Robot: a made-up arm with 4 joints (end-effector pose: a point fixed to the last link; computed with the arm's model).
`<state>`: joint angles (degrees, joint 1 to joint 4).
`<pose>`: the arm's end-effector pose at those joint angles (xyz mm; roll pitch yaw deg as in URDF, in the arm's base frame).
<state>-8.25 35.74 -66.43 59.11</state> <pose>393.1 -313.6 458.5 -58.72 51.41 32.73</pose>
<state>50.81 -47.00 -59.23 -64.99</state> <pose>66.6 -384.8 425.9 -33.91 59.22 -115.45</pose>
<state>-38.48 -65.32 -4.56 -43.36</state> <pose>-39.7 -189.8 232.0 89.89 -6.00 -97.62</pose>
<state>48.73 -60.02 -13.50 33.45</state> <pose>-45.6 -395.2 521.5 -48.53 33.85 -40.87</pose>
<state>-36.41 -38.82 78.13 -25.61</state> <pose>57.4 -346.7 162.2 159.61 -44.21 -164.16</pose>
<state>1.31 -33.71 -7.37 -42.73</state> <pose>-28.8 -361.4 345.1 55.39 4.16 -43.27</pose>
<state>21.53 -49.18 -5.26 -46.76</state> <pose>-75.9 -339.1 392.2 47.23 14.70 -50.56</pose>
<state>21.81 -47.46 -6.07 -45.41</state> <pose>-69.6 -345.9 392.1 45.81 15.79 -48.72</pose>
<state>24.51 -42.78 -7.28 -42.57</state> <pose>-50.2 -364.8 393.4 42.32 19.35 -42.89</pose>
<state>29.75 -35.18 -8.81 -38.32</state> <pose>-14.5 -390.6 391.8 37.88 25.75 -32.85</pose>
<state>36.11 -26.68 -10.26 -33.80</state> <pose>29.3 -410.1 382.0 35.22 33.38 -20.61</pose>
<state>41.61 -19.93 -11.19 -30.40</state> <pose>64.4 -417.5 367.7 35.50 39.50 -9.48</pose>
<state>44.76 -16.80 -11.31 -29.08</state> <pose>80.1 -418.2 358.9 36.86 42.43 -3.46</pose>
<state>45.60 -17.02 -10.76 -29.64</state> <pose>78.9 -418.1 359.1 37.46 42.70 -3.34</pose>
